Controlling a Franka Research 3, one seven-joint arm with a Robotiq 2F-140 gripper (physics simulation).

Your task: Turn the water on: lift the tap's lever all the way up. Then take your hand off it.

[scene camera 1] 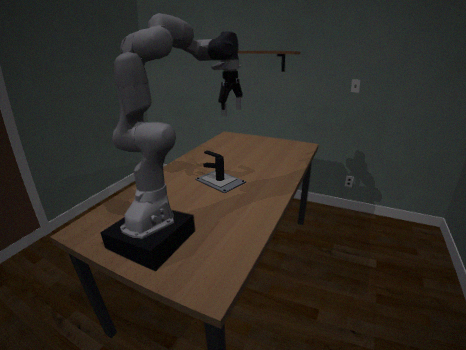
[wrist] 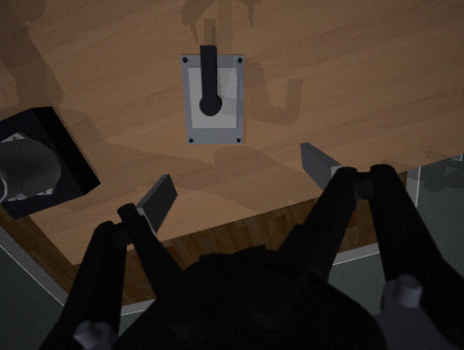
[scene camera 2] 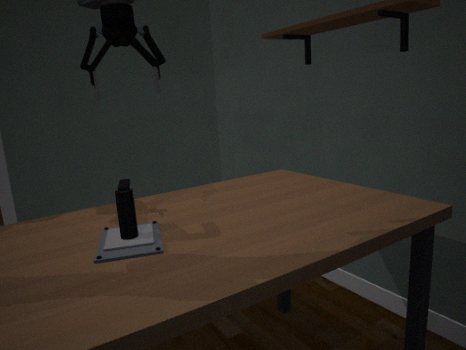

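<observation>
The black tap (scene camera 1: 219,170) (scene camera 2: 127,215) (wrist: 210,106) stands upright on a grey base plate (scene camera 1: 226,189) (scene camera 2: 130,253) (wrist: 215,137). Its lever (scene camera 1: 213,154) (scene camera 2: 124,184) (wrist: 208,72) sits on top of the body and slopes slightly up towards its free end. The shorter spout (scene camera 1: 209,165) points the same way below it; in the wrist view the lever hides it. My gripper (scene camera 1: 231,107) (scene camera 2: 127,89) (wrist: 235,170) is open and empty, pointing down. It hangs high above the tap, touching nothing.
The wooden table (scene camera 1: 185,200) (scene camera 2: 280,215) (wrist: 125,90) carries the tap and the arm's black base block (scene camera 1: 156,252) (wrist: 75,150). A wall shelf (scene camera 1: 270,52) (scene camera 2: 345,19) with dark brackets is behind the table. Shadows of the arm and gripper fall around the tap.
</observation>
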